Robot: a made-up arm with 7 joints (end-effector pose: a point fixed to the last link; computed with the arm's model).
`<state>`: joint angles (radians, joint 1 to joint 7).
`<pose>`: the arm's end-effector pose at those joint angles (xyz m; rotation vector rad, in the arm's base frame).
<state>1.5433 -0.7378 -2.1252 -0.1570 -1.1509 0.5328 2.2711</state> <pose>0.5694 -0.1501 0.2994 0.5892 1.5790 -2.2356</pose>
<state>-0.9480 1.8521 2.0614 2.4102 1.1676 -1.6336 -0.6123</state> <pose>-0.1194 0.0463 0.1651 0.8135 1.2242 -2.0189</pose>
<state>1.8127 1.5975 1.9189 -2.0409 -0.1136 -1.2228 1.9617</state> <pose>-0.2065 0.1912 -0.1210 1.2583 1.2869 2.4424</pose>
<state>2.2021 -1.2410 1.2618 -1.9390 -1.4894 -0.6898 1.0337</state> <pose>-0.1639 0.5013 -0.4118 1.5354 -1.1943 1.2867</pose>
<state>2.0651 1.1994 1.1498 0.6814 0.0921 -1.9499 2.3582</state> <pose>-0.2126 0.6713 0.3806 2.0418 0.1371 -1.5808</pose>
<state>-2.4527 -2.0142 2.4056 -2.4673 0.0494 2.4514 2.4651</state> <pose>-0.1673 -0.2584 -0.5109 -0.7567 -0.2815 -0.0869</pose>
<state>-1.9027 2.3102 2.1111 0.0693 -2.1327 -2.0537 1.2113</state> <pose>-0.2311 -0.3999 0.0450 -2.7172 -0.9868 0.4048</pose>
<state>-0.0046 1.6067 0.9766 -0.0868 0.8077 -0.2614 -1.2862</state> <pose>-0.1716 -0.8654 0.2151 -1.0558 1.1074 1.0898</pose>
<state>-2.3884 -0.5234 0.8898 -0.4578 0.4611 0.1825 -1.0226</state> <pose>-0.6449 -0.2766 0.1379 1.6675 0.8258 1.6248</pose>
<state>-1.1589 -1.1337 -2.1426 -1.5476 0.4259 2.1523 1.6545</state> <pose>0.2801 -0.0166 -0.7581 -0.4646 -0.2228 0.4231</pose>
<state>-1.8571 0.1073 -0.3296 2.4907 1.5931 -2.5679 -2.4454</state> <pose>-0.8546 0.4485 -0.0973 0.7348 0.7319 -0.0112</pose>
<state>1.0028 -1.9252 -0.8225 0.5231 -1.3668 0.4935 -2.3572</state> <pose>0.2087 -0.4275 -0.2960 0.6743 1.7317 -0.6896</pose>
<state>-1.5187 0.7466 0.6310 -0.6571 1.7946 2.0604 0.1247</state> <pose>-0.5413 0.0741 -0.0022 -1.1362 -2.4373 1.1498</pose>
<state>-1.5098 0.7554 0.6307 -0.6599 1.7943 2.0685 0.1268</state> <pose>-0.5429 0.0755 -0.0082 -1.1591 -2.4392 1.1659</pose>
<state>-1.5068 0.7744 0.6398 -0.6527 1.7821 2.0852 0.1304</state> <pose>-0.5418 0.0777 -0.0194 -1.1745 -2.4490 1.1981</pose>
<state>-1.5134 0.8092 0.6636 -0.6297 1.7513 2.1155 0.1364</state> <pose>-0.5366 0.0816 -0.0387 -1.1791 -2.4712 1.2564</pose>
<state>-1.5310 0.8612 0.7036 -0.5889 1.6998 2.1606 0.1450</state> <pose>-0.5274 0.0884 -0.0673 -1.1738 -2.5063 1.3461</pose>
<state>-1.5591 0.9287 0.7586 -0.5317 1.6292 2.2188 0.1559</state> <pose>-0.5155 0.0995 -0.1048 1.1456 2.5125 -1.4468</pose>
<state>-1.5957 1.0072 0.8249 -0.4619 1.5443 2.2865 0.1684</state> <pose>-0.5028 0.1150 -0.1496 1.0601 2.3876 -1.4906</pose>
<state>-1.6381 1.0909 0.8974 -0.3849 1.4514 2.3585 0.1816</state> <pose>-0.4906 0.1331 -0.1994 0.9770 2.2420 -1.5272</pose>
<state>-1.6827 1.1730 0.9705 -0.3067 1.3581 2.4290 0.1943</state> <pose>-0.4795 0.1508 -0.2502 0.9034 2.0889 -1.5537</pose>
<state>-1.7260 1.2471 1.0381 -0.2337 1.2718 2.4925 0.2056</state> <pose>-0.4695 0.1658 -0.2976 0.8428 1.9441 -1.5706</pose>
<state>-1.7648 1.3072 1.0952 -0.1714 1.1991 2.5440 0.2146</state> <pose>-0.4612 0.1768 -0.3366 0.7948 1.8238 -1.5803</pose>
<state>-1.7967 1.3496 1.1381 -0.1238 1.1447 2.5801 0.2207</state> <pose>-0.4555 0.1842 -0.3639 0.7585 1.7391 -1.5856</pose>
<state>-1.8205 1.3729 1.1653 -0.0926 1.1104 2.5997 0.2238</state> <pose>-0.4529 0.1890 -0.3781 0.7322 1.6945 -1.5884</pose>
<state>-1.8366 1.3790 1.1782 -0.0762 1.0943 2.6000 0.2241</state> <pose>-0.4533 0.1921 -0.3800 0.7100 1.6899 -1.5919</pose>
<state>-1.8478 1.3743 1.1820 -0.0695 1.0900 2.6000 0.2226</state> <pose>-0.4556 0.1945 -0.3755 0.7004 1.7019 -1.5902</pose>
